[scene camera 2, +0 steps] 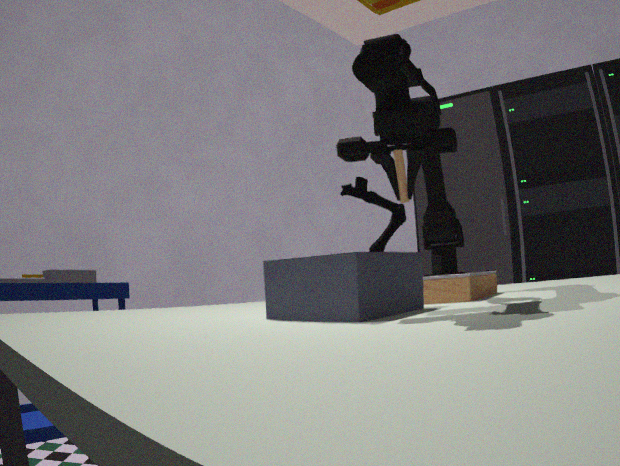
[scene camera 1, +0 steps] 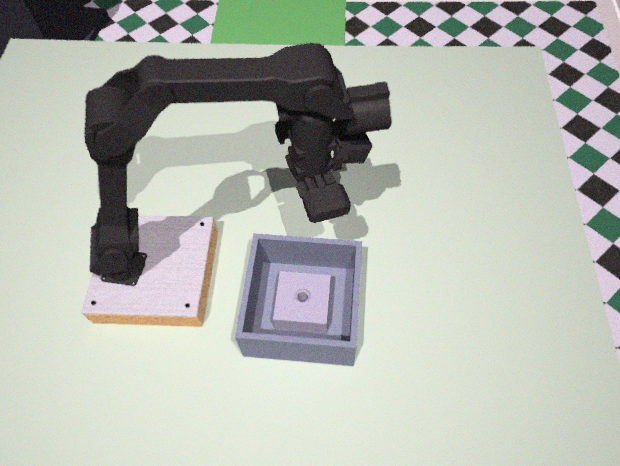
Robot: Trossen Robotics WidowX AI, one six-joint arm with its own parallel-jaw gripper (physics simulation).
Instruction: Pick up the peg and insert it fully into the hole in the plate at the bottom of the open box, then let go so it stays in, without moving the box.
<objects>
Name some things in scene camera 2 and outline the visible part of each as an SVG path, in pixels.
The gripper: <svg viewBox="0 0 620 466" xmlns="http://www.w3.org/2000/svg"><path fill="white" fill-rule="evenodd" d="M383 99L376 103L376 112L372 112L375 136L380 135L380 141L366 142L361 136L340 139L337 143L337 156L345 162L366 160L370 154L371 159L376 164L382 165L397 200L400 200L395 163L390 154L393 150L406 150L408 199L412 199L416 177L422 160L428 159L427 148L434 147L438 153L456 152L456 132L452 128L430 129L431 136L416 137L414 124L421 123L418 103L411 103L408 99L404 98Z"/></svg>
A grey-blue box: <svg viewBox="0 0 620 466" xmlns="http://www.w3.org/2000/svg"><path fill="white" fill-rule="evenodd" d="M421 252L349 252L263 261L267 320L360 323L423 309Z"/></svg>
</objects>
